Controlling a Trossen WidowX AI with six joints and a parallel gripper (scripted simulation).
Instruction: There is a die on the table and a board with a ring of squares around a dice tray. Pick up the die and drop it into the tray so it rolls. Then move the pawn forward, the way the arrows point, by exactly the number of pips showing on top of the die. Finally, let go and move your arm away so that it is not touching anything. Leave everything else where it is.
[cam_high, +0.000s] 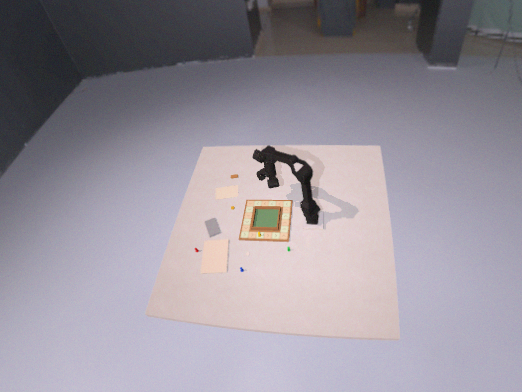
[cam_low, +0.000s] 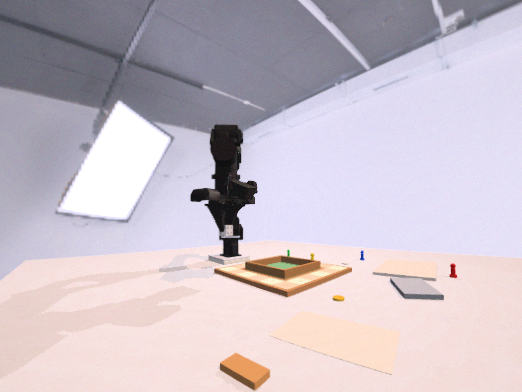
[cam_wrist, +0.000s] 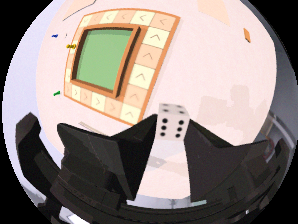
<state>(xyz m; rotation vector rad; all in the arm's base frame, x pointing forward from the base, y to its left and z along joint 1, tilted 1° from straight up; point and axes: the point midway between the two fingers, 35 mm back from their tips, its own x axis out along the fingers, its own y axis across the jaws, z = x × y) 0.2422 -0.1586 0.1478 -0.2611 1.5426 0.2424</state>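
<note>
Right now the yellow pawn is 29 cm to the left of my gripper tip, 10 cm below it and 4 cm ahead of it. From my gripper tip the other things lie so: orange block 31 cm ahead, 16 cm to the right, 12 cm below; yellow disc 25 cm ahead, 13 cm below, 10 cm to the left; white die right at my gripper tip.
</note>
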